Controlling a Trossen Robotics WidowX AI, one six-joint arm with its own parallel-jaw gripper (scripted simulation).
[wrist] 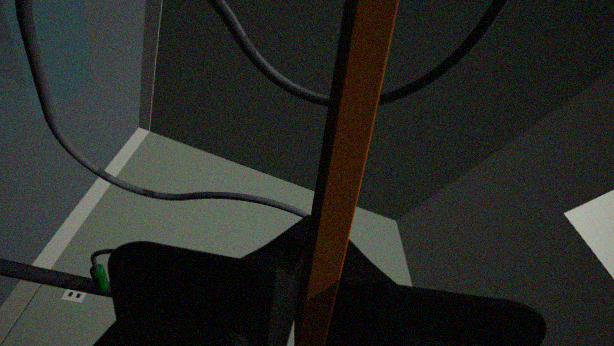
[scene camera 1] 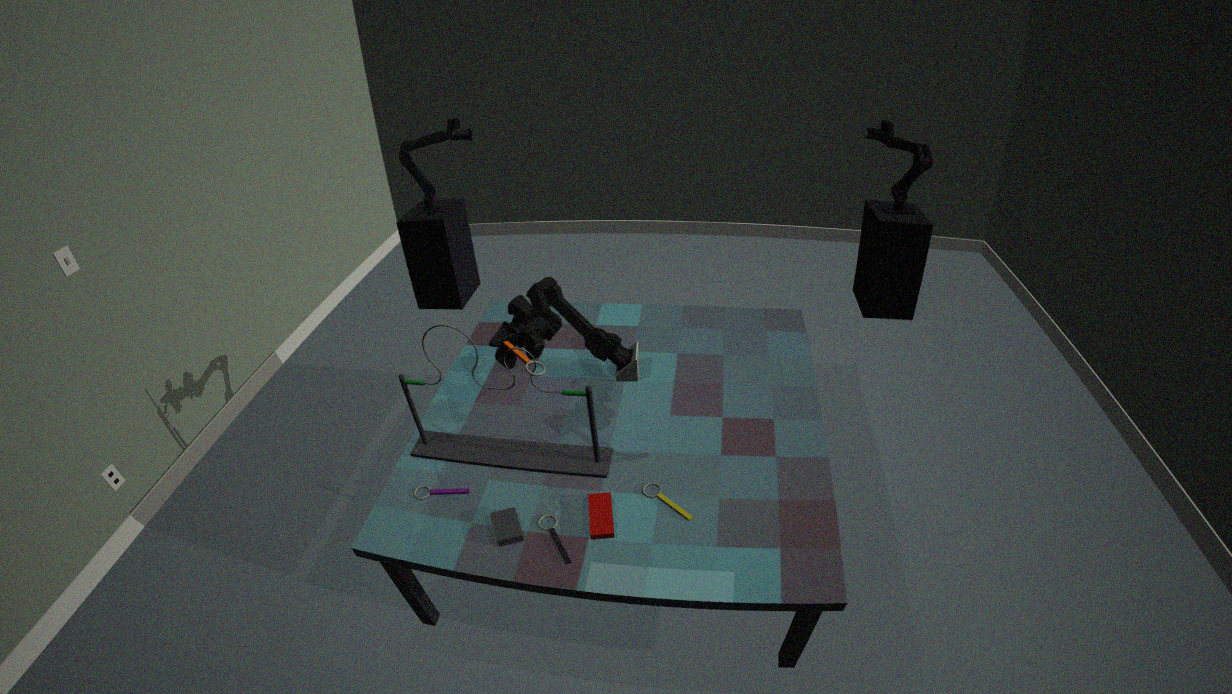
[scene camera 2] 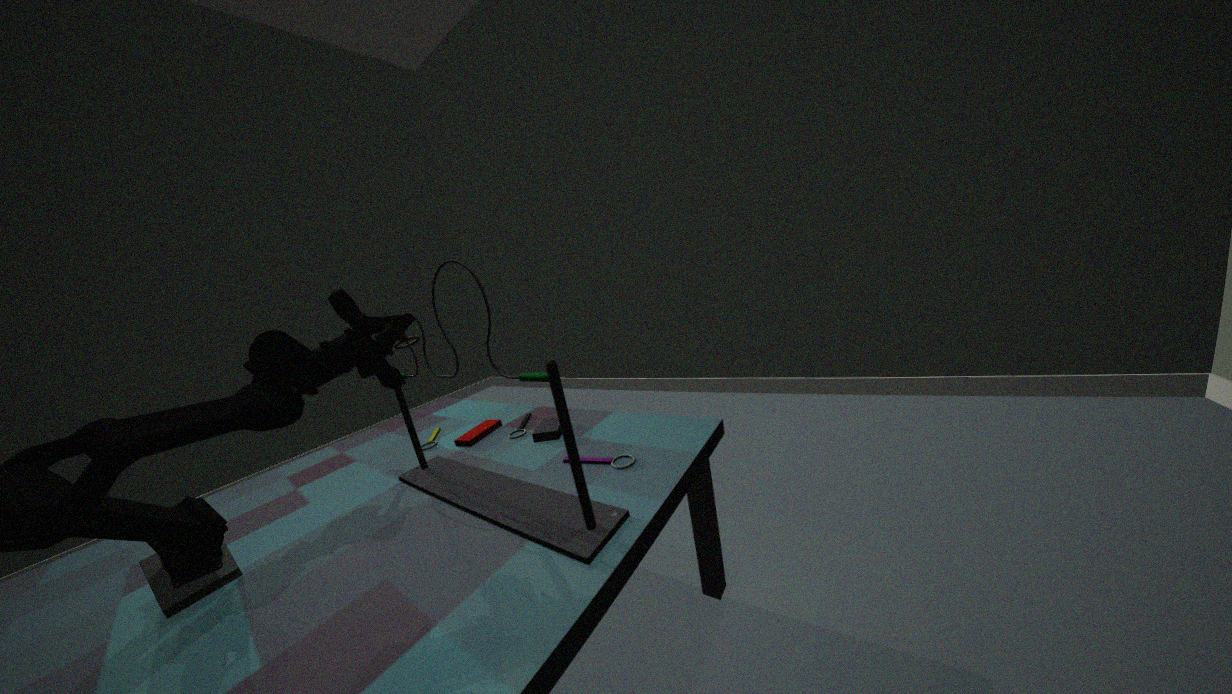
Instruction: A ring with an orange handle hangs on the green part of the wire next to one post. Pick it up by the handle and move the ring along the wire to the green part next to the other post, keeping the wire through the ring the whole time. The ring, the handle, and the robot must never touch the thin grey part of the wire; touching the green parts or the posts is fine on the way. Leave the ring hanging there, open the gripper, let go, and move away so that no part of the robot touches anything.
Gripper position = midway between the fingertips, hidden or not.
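Note:
Scene camera 2: the gripper [scene camera 2: 413, 316]. Scene camera 1: a red block [scene camera 1: 600, 506], plus the gripper [scene camera 1: 490, 344]. Wrist view: the gripper [wrist: 316, 225]; the red block out of frame in the wrist view.

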